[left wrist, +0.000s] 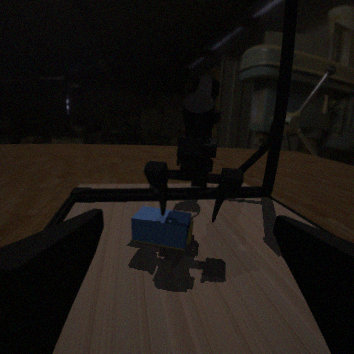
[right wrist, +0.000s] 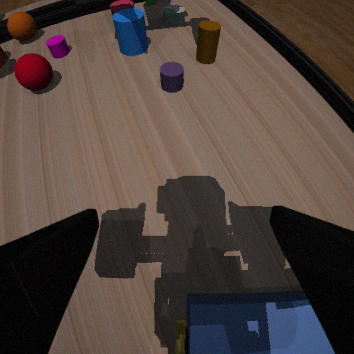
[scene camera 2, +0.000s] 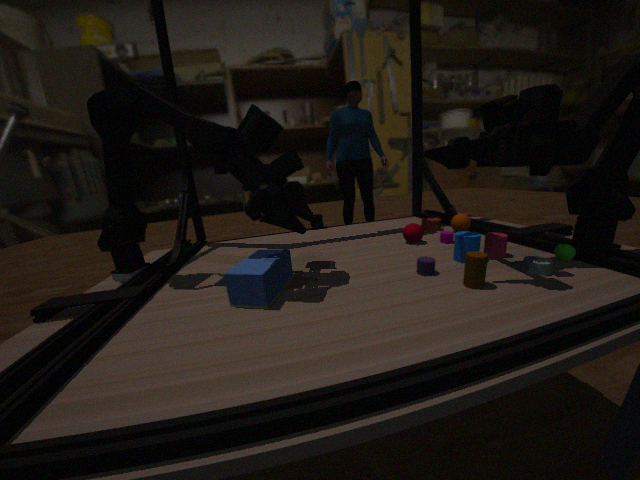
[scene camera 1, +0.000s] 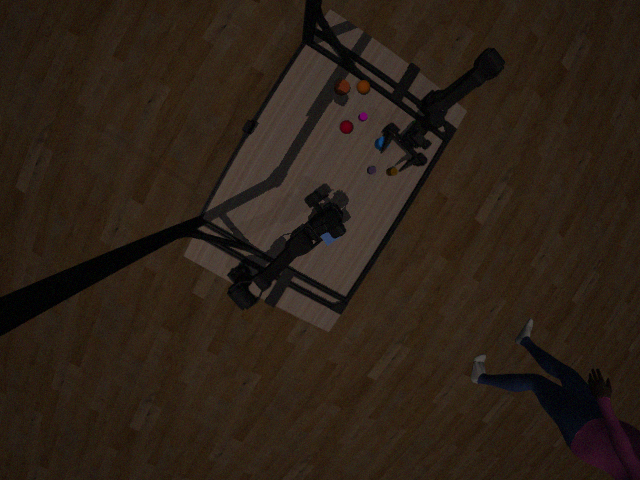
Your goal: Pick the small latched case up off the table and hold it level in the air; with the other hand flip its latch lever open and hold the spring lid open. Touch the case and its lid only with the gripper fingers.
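Seen in the pictures: left gripper, fingertip midpoint: point(left wrist: 191, 221) point(scene camera 2: 436, 150) point(scene camera 1: 390, 162); right gripper, fingertip midpoint: point(left wrist: 186, 218) point(right wrist: 184, 215) point(scene camera 2: 310, 226) point(scene camera 1: 335, 204); left arm's base, link origin: point(scene camera 2: 592, 244); right arm's base, link origin: point(left wrist: 198, 183) point(scene camera 2: 131, 268) point(scene camera 1: 242, 272).
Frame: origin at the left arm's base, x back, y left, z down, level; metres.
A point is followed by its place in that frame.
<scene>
The small blue case point(scene camera 1: 328, 238) {x -0.709, y 0.056, z -0.041 m} point(scene camera 2: 258, 279) {x -0.675, y 0.088, z -0.033 m} point(left wrist: 160, 229) {x -0.651, y 0.023, z -0.024 m} point(right wrist: 250, 325) {x -0.660, y 0.004, z -0.041 m} sits flat on the table, with its lid down. A yellow part point(left wrist: 190, 233) {x -0.660, y -0.044, z -0.010 m} point(right wrist: 181, 334) {x -0.660, y -0.041, z -0.023 m} shows at one end; whether it is the latch lever is too dark to tell. My right gripper point(scene camera 2: 311, 227) {x -0.590, y -0.025, z -0.085 m} point(left wrist: 186, 218) {x -0.590, y -0.025, z -0.085 m} point(right wrist: 184, 215) {x -0.590, y -0.025, z -0.085 m} is open and empty, pointing down above the table close to the case, fingers apart from it. The case lies low and to the right in the right wrist view, partly hidden behind a finger. My left gripper point(scene camera 1: 391, 160) {x -0.357, y 0.000, z -0.206 m} point(left wrist: 191, 221) {x -0.357, y 0.000, z -0.206 m} is open and empty, high above the table, well away from the case.
A purple cylinder point(scene camera 2: 425, 266) {x -0.383, y 0.024, z 0.000 m} point(right wrist: 172, 77) {x -0.391, y 0.008, z -0.006 m}, a mustard cylinder point(scene camera 2: 475, 270) {x -0.330, y 0.089, z -0.014 m} point(right wrist: 207, 42) {x -0.336, y 0.071, z -0.017 m}, a blue cylinder point(scene camera 2: 466, 246) {x -0.278, y -0.016, z -0.017 m} point(right wrist: 131, 32) {x -0.289, y -0.035, z -0.020 m} and a red ball point(scene camera 1: 346, 127) {x -0.328, y -0.189, z -0.033 m} point(right wrist: 33, 72) {x -0.342, y -0.179, z -0.020 m} stand between the case and the left arm's base. Dark frame rails point(scene camera 2: 361, 400) {x -0.551, y 0.278, z 0.001 m} edge the table.
</scene>
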